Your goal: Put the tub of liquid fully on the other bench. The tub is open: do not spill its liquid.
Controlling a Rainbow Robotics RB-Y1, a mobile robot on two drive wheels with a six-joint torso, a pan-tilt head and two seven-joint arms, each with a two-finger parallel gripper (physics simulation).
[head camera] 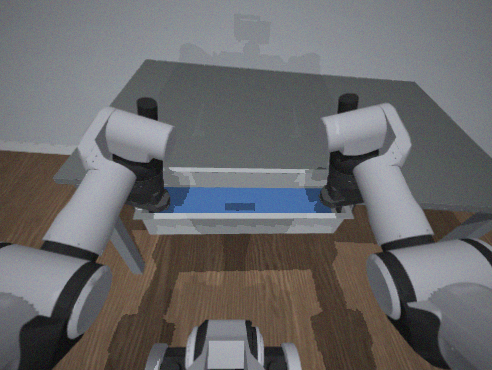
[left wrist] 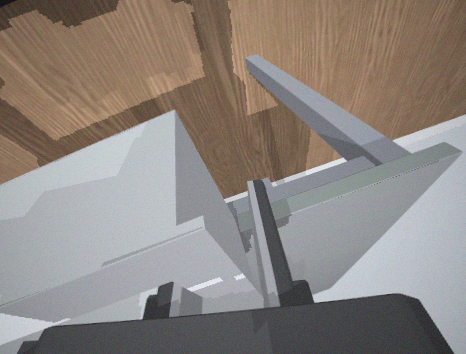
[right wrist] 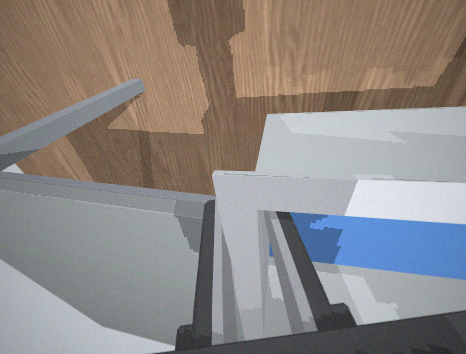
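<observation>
The whitish open tub (head camera: 240,225) (left wrist: 100,200) (right wrist: 350,150) looks about level, with blue liquid (head camera: 280,200) (right wrist: 400,240) inside. It is held at the near edge of the grey bench (head camera: 240,115) (left wrist: 350,225) (right wrist: 100,260). In the head view its far rim overlaps the bench top and its near wall shows against the floor; its underside is hidden. My left gripper (head camera: 162,202) (left wrist: 224,194) is shut on the tub's rim at the left end. My right gripper (head camera: 327,200) (right wrist: 243,207) is shut on the rim at the right end.
A bench leg (head camera: 130,247) (left wrist: 310,105) stands below at the left, and another leg (head camera: 470,227) (right wrist: 75,110) at the right. A pale wall (head camera: 375,40) rises behind the bench. Wooden floor (head camera: 245,295) lies between the tub and my base.
</observation>
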